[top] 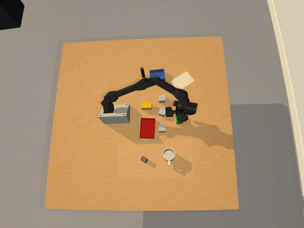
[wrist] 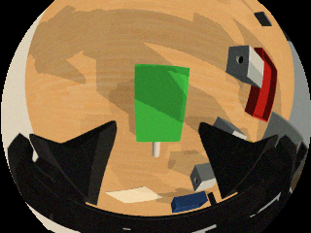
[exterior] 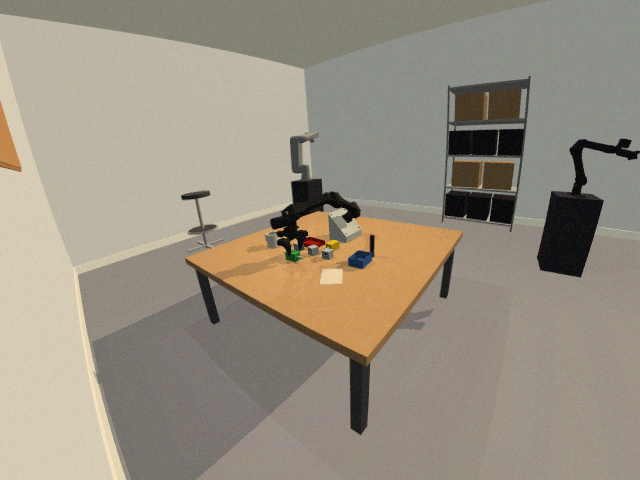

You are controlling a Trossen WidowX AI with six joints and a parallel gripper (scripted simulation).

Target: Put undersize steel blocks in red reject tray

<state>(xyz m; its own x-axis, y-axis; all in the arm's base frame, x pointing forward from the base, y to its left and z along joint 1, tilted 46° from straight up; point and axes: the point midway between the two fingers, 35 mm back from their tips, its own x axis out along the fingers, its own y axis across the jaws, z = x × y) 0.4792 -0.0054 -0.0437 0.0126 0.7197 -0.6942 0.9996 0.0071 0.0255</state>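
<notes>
The green GO gauge is 1 cm to the left of my gripper tip and 2 cm below it. Also, from my gripper tip: steel block (12 cm behind, 8 cm to the right, 2 cm below); yellow gauge (20 cm behind, 9 cm to the left, 2 cm below); red reject tray (22 cm behind, 7 cm to the right, 4 cm below).
</notes>
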